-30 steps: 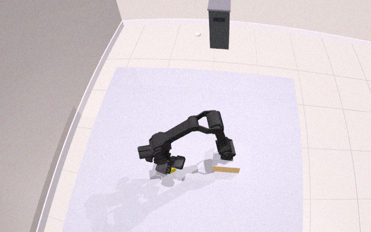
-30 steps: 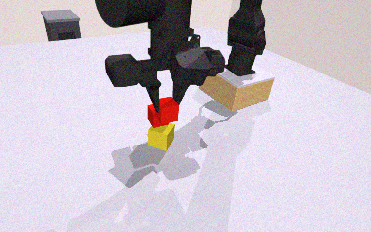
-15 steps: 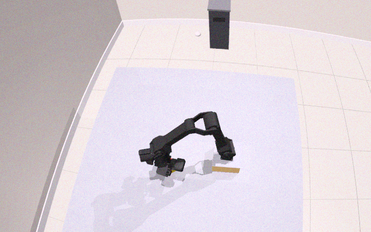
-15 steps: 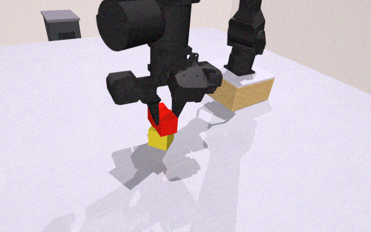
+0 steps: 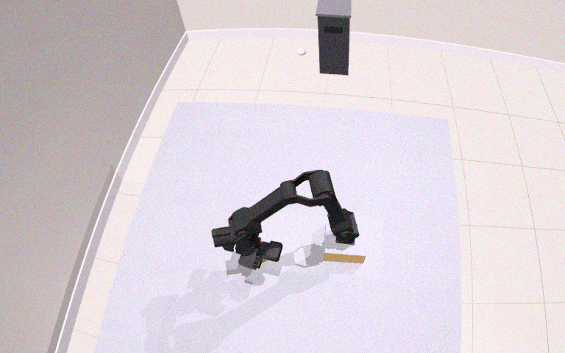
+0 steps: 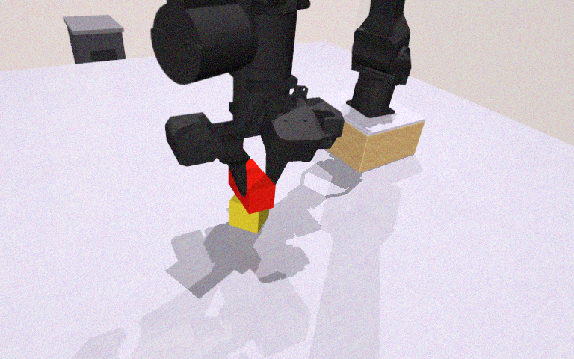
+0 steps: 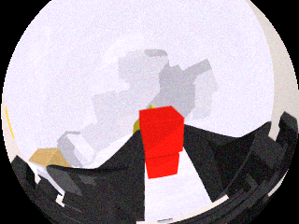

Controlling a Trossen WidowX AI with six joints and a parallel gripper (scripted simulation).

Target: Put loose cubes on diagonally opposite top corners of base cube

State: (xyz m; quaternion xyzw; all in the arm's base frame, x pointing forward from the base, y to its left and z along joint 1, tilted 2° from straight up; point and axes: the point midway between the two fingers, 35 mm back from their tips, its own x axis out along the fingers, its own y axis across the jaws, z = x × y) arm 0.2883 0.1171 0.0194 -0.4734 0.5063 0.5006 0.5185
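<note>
My gripper tip is 40 mm to the left of the red cube and 10 mm above it. The rest, counted from my gripper tip: yellow base cube 20 mm to the right, 40 mm below.
</note>
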